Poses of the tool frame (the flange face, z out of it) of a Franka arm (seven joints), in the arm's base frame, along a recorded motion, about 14 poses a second.
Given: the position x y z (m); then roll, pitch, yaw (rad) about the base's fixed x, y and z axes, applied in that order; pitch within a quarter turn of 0, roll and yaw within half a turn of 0.
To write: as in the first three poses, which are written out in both.
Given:
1: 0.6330, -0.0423, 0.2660, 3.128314, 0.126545, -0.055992
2: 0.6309, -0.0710, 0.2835, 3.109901, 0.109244, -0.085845
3: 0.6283, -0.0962, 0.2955, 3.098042, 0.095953, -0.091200
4: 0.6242, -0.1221, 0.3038, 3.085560, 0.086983, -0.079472
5: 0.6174, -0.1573, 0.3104, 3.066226, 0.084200, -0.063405
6: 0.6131, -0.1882, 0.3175, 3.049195, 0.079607, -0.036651
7: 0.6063, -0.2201, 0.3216, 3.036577, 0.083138, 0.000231
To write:
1:
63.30, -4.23, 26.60
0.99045, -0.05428, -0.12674
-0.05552, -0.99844, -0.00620
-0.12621, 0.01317, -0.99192

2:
63.09, -7.10, 28.35
0.99038, -0.08225, -0.11129
-0.08523, -0.99611, -0.02223
-0.10903, 0.03150, -0.99354

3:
62.83, -9.62, 29.55
0.99126, -0.08683, -0.09928
-0.09065, -0.99528, -0.03464
-0.09581, 0.04334, -0.99446

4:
62.42, -12.21, 30.38
0.99308, -0.07441, -0.09091
-0.07909, -0.99567, -0.04894
-0.08687, 0.05579, -0.99466

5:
61.74, -15.73, 31.04
0.99445, -0.05686, -0.08846
-0.06314, -0.99556, -0.06983
-0.08410, 0.07503, -0.99363

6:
61.31, -18.82, 31.75
0.99616, -0.02915, -0.08251
-0.03653, -0.99533, -0.08930
-0.07952, 0.09197, -0.99258

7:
60.63, -22.01, 32.16
0.99655, 0.00893, -0.08256
0.00023, -0.99449, -0.10484
-0.08304, 0.10446, -0.99106

